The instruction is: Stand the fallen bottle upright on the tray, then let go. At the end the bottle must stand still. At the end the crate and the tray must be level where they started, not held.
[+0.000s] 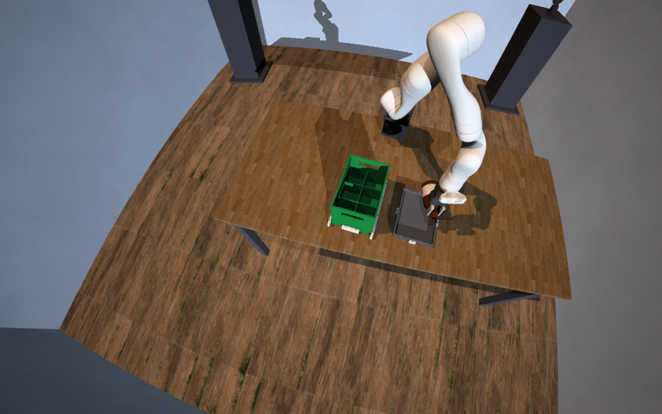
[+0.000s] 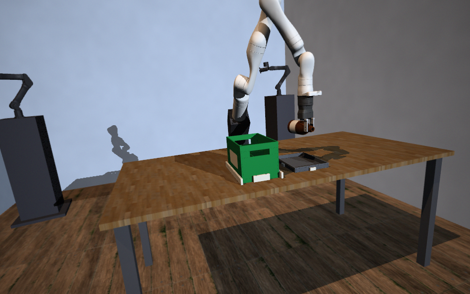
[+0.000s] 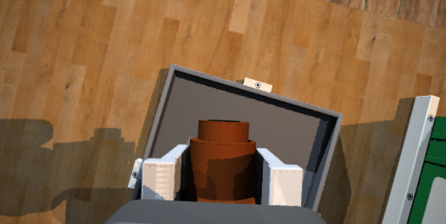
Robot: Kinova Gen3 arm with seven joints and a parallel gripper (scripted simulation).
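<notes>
Right now the brown bottle is 50 mm behind my hand and 10 mm below it. Also, from my hand: green crate (100 mm behind, 290 mm to the right, 120 mm below); then tray (70 mm behind, 10 mm to the right, 190 mm below).
</notes>
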